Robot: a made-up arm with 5 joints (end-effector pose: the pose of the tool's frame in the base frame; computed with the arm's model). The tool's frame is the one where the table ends. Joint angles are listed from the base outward.
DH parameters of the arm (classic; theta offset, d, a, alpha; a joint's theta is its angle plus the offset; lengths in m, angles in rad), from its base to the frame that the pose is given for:
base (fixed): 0 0 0.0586 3.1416
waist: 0 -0.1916 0.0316 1.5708
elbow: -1.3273 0 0.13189 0
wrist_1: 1.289 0 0.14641 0
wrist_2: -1.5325 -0.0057 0 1.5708
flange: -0.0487 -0.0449 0 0
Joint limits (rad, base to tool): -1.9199..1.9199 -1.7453..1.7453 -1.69..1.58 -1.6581..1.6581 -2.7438..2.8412
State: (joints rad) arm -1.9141 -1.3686 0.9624 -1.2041 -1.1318
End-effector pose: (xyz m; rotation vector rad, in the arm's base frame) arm 0.0495 0.0424 0.3563 -3.1038 0.0729 0.0220
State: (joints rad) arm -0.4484 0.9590 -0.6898 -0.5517 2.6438
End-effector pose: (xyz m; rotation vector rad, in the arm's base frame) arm 0.3677 0.1424 0.2181 -2.1672 -1.1768 1.8498
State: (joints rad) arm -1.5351 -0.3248 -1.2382 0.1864 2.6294
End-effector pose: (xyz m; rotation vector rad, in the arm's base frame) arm 0.0652 0.0249 0.5135 1.5177 2.6336 -0.2616
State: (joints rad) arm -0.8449 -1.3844 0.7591 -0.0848 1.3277
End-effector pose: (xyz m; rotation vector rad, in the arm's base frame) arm 0.1034 0.0419 0.3660 -0.5461 -2.4766 1.0167
